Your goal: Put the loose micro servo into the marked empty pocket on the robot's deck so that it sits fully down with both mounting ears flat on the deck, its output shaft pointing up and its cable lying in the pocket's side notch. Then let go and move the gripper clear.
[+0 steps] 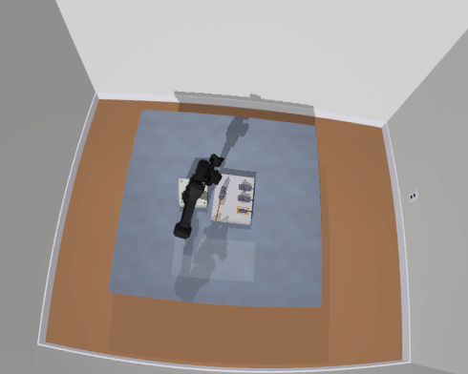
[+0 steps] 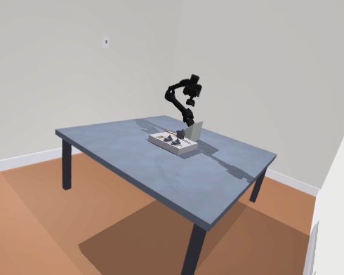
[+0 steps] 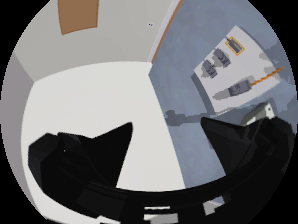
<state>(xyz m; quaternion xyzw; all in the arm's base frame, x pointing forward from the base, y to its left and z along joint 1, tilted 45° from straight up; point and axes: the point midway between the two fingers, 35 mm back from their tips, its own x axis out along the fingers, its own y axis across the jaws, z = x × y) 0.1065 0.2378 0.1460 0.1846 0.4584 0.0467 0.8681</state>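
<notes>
Now: the white robot deck 33 cm below my gripper tip, 6 cm to the right of it and 6 cm ahead of it.
</notes>
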